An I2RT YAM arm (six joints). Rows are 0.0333 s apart.
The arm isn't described. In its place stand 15 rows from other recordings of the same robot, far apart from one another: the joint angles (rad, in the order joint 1, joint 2, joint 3, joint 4, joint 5, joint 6), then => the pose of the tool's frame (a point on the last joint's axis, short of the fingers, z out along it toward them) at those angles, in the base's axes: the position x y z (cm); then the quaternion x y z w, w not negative.
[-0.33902, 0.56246, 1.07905, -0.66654, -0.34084, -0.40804] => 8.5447, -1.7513, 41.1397, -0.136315, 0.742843, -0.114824, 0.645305
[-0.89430, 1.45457, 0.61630, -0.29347, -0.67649, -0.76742] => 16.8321, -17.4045, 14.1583, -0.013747, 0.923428, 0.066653, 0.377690
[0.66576, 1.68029, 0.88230, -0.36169, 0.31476, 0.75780] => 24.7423, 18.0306, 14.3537, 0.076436, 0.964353, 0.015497, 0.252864
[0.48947, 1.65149, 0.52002, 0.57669, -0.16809, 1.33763] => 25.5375, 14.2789, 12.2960, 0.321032, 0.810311, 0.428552, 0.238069
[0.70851, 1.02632, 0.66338, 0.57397, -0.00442, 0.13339] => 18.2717, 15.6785, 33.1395, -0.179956, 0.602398, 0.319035, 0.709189
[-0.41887, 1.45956, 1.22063, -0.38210, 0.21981, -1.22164] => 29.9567, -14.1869, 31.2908, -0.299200, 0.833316, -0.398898, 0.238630
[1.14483, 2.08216, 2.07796, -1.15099, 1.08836, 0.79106] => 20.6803, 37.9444, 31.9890, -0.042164, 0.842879, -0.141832, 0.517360
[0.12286, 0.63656, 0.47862, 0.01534, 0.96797, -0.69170] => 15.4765, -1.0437, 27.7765, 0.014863, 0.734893, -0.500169, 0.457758
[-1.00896, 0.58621, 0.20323, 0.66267, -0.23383, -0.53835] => 8.9106, -12.6065, 25.3637, 0.048701, 0.602790, -0.504127, 0.616545
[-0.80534, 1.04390, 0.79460, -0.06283, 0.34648, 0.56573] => 15.8794, -18.2705, 30.6386, 0.582678, 0.552182, -0.207649, 0.558984
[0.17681, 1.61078, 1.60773, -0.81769, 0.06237, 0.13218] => 34.5326, 5.9448, 35.6405, -0.009334, 0.930068, 0.027672, 0.366224
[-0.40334, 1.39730, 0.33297, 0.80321, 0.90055, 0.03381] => 20.8500, -11.9307, 16.3587, 0.413595, 0.639627, -0.440049, 0.475578
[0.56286, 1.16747, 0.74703, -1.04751, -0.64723, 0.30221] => 13.6591, 11.1563, 20.9234, 0.139254, -0.936685, -0.308756, 0.088875
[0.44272, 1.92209, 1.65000, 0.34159, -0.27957, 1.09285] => 42.1303, 21.0615, 36.0843, 0.119173, 0.672625, 0.571305, 0.454956
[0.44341, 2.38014, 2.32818, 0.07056, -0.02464, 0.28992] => 51.3097, 24.4669, 34.4887, -0.062469, 0.697711, 0.263884, 0.663070
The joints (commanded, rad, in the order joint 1, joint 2, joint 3, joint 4, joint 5, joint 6), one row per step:
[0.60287 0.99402 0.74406 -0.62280 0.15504 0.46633]
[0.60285 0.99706 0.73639 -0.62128 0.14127 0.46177]
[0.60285 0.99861 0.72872 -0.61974 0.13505 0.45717]
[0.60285 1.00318 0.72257 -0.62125 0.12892 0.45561]
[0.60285 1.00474 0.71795 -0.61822 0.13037 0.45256]
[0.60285 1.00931 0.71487 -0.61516 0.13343 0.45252]
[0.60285 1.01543 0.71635 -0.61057 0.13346 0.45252]
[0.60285 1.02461 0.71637 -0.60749 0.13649 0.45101]
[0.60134 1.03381 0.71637 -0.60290 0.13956 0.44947]
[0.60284 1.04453 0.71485 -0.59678 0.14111 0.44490]
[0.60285 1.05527 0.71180 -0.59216 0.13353 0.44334]
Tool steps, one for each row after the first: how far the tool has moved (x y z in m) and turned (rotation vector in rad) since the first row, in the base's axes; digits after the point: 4 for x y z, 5 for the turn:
[-0.0003 0.0003 -0.0030 0.00076 0.01249 0.01225]
[-0.0008 0.0003 -0.0056 -0.00236 0.02046 0.01969]
[-0.0010 0.0004 -0.0085 -0.00620 0.03290 0.02470]
[-0.0009 0.0004 -0.0101 -0.01069 0.03417 0.02611]
[-0.0004 0.0006 -0.0117 -0.01524 0.03664 0.02419]
[0.0006 0.0013 -0.0120 -0.01529 0.03667 0.02417]
[0.0018 0.0020 -0.0134 -0.02153 0.04005 0.02342]
[0.0033 0.0026 -0.0148 -0.02696 0.04220 0.02116]
[0.0045 0.0037 -0.0168 -0.03411 0.04555 0.02523]
[0.0055 0.0047 -0.0195 -0.03518 0.05611 0.03117]

